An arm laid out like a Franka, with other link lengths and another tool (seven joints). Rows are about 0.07 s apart.
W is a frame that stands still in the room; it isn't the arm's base.
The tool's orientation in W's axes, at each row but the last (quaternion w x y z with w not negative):
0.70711, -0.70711, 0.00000, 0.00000
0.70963, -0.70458, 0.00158, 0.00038
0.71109, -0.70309, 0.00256, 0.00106
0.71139, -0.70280, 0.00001, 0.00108
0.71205, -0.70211, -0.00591, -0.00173
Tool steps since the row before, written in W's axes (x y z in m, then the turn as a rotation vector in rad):
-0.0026, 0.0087, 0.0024, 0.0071, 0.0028, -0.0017
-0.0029, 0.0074, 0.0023, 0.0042, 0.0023, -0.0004
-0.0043, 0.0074, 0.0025, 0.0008, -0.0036, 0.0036
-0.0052, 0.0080, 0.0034, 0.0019, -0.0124, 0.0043
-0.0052, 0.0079, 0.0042, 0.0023, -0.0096, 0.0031
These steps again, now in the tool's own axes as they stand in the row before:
-0.0026, -0.0024, 0.0087, 0.0071, 0.0017, 0.0028
-0.0029, -0.0022, 0.0074, 0.0042, 0.0004, 0.0023
-0.0043, -0.0024, 0.0074, 0.0008, -0.0036, -0.0036
-0.0052, -0.0033, 0.0080, 0.0019, -0.0045, -0.0123
-0.0051, -0.0041, 0.0080, 0.0023, -0.0032, -0.0096

